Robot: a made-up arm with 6 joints. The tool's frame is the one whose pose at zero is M.
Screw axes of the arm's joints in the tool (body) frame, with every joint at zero. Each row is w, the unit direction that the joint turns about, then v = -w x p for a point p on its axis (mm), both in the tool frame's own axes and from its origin. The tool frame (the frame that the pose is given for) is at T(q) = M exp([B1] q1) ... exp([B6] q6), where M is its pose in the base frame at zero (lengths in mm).
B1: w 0 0 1 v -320 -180 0
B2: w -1 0 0 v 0 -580 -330
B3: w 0 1 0 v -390 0 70
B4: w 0 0 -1 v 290 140 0
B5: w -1 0 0 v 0 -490 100
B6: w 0 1 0 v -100 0 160
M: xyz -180 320 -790 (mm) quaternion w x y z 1 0 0 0
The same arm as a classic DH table. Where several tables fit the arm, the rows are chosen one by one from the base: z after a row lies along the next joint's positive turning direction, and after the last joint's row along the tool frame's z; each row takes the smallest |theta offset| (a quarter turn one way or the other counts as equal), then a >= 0, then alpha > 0; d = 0 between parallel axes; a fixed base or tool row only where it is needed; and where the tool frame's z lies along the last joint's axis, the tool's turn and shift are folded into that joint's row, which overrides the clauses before.
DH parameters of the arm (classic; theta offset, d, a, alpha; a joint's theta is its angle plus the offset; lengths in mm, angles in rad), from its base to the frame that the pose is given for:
joint 1: -1.5708 -210 10 1.5708
joint 2: -1.5708 110 190 1.5708
joint 3: -1.5708 40 70 -1.5708
joint 4: -1.5708 -100 390 1.5708
joint 5: 1.5708 -20 390 1.5708
joint 6: 1.5708 -100 160 -1.5708
tool (fixed): 3.1416 -100 0 0

